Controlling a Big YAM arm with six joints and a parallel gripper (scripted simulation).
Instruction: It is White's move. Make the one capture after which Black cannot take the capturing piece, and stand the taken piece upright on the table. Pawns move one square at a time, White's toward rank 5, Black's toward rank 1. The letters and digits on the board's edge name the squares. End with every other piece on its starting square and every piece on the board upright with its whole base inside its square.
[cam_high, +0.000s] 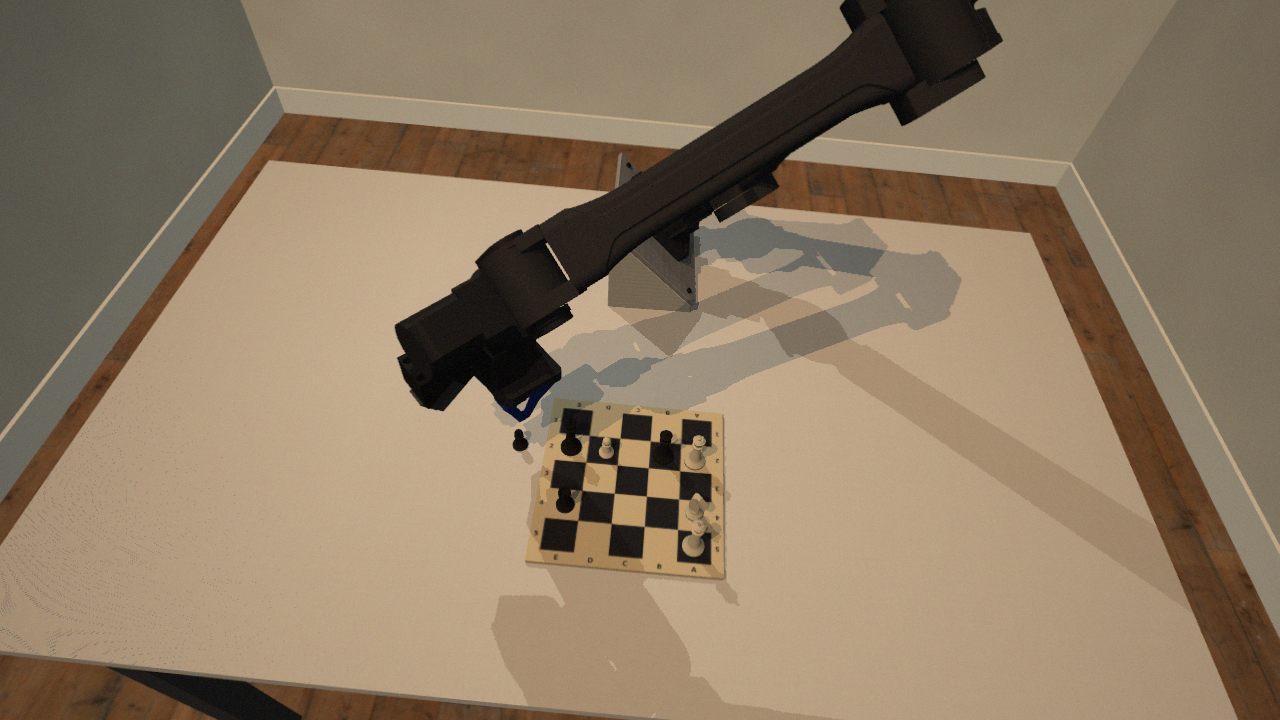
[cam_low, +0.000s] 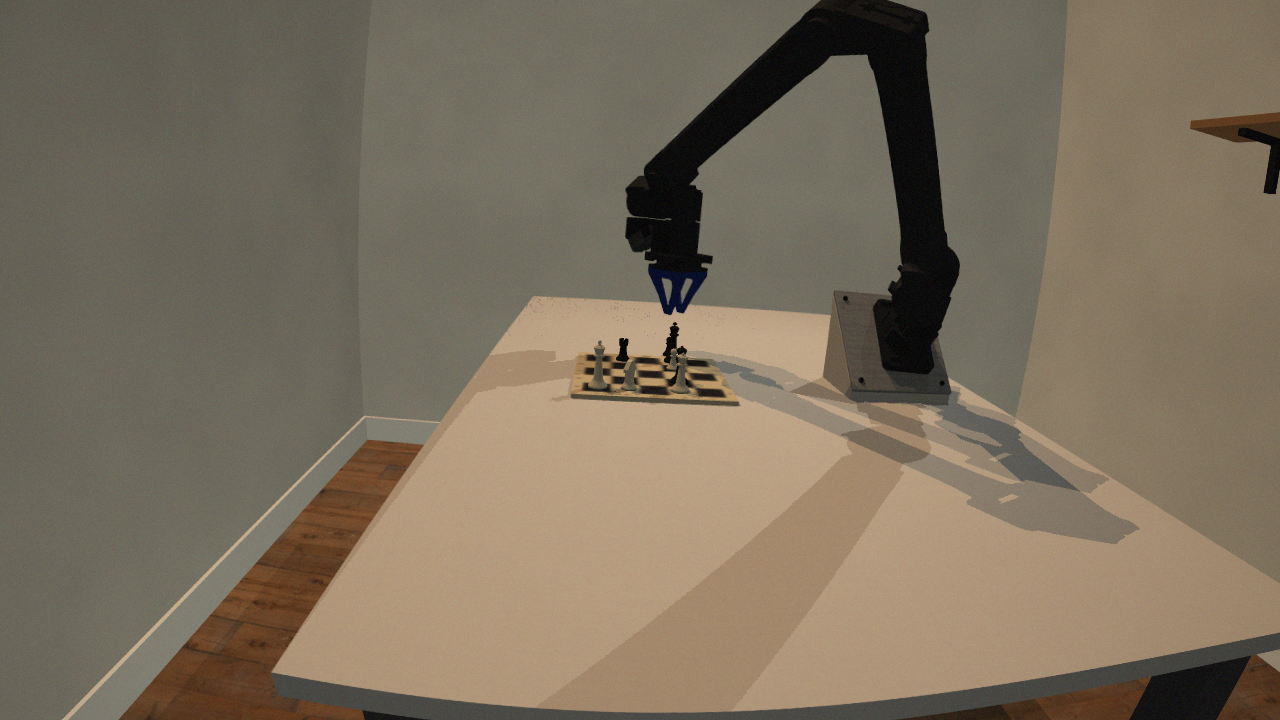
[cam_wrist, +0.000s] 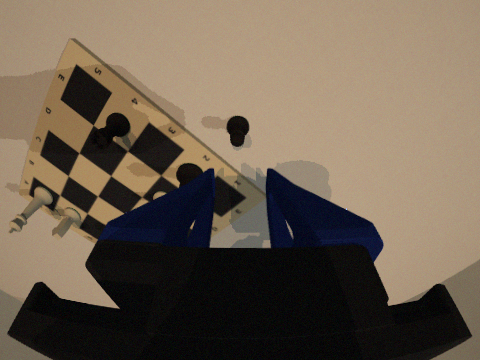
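My gripper is now 110 mm to the right of the white pawn, 60 mm above it and 10 mm short of it. Also, from my hand: black pawn 70 mm below; chessboard 140 mm to the left, 80 mm below, 40 mm ahead; black king 60 mm to the left, 40 mm below.
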